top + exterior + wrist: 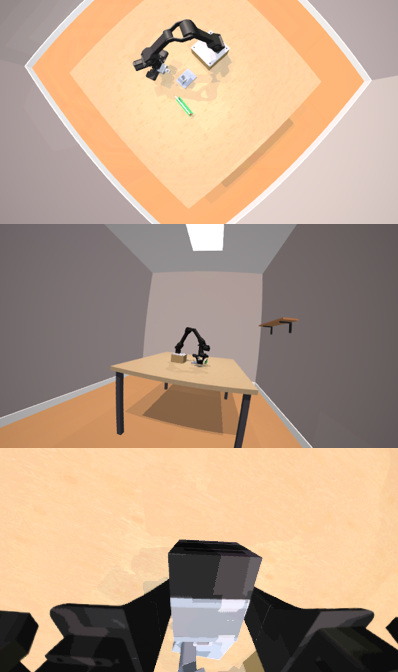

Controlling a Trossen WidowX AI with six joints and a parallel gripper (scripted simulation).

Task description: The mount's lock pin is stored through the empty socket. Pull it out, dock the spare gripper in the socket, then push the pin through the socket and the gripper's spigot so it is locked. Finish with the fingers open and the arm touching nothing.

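Now: gripper tip 10 mm to the right of the spare gripper and 20 mm below it. Round my gripper tip: green pin holder (70 mm ahead, 280 mm to the left, 20 mm below); then socket (50 mm behind, 160 mm to the left).
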